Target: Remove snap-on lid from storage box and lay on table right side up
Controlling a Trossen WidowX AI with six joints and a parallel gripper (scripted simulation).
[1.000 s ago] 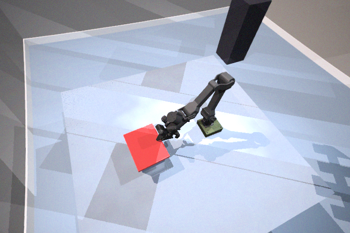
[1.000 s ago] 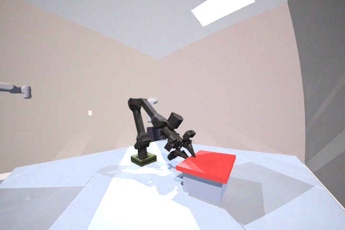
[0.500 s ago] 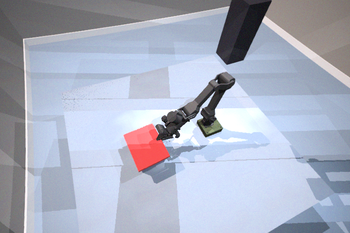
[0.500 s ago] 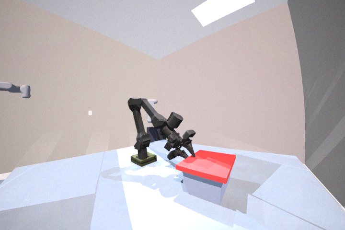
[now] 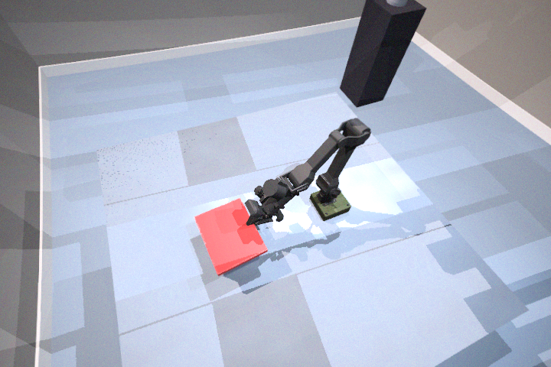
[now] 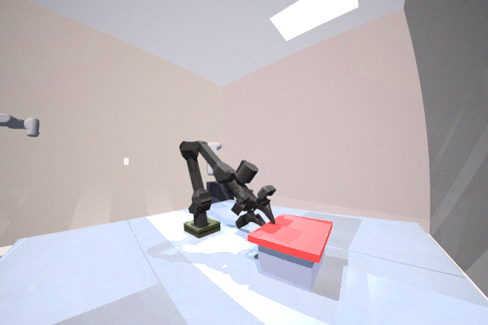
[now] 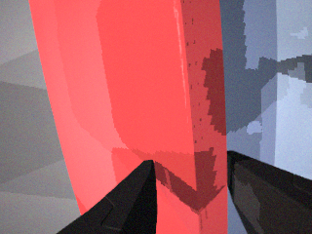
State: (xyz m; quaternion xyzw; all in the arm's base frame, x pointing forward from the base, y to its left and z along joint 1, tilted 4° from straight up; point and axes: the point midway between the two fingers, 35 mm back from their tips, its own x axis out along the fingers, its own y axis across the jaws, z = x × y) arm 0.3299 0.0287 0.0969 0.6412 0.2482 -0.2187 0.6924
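My gripper tip is now 80 mm short of the red lid and 10 mm to the right of it. Round my gripper tip: box: 80 mm ahead, 50 mm below, 10 mm to the left.
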